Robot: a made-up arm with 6 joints.
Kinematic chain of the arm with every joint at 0, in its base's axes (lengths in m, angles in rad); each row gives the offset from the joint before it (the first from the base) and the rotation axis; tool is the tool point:
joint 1: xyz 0 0 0.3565 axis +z
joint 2: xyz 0.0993 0 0 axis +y
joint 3: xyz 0 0 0.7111 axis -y
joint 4: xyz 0 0 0.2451 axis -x
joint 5: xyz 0.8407 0 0 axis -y
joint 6: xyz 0.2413 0 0 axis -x
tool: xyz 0 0 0
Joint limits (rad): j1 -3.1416..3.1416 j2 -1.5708..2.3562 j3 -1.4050..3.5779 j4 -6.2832..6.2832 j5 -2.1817..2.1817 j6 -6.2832..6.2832
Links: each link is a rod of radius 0.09 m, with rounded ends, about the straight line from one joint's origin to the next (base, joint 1, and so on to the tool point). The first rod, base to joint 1, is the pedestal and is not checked.
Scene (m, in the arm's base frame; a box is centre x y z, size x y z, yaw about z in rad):
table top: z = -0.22
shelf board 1: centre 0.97 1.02 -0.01 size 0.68 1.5 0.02 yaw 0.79
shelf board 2: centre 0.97 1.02 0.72 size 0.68 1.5 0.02 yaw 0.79
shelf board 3: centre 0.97 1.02 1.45 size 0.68 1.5 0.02 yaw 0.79
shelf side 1: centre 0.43 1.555 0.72 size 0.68 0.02 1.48 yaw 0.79
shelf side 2: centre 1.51 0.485 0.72 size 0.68 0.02 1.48 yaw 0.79
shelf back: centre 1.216 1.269 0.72 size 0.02 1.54 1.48 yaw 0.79
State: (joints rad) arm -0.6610 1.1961 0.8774 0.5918 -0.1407 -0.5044
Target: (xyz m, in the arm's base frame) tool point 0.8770 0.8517 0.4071
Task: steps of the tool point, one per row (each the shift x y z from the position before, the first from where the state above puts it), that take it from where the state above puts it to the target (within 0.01 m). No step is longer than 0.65 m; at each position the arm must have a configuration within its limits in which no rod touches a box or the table.
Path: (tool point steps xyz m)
1: -0.2740 -0.1747 0.5553
2: -0.3966 0.0611 0.4905
3: -0.3915 0.3041 0.3451
4: -0.2695 0.4774 0.1457
5: -0.0835 0.5241 -0.0712
6: 0.0923 0.4323 -0.2656
7: 0.1899 0.2351 -0.4018
8: 0.1737 0.0020 -0.4557
9: 0.0532 -0.1903 -0.4198
10: 0.1121 0.1199 0.0237
11: 0.1115 0.1125 -0.0003
12: 0.1072 0.1015 -0.0234

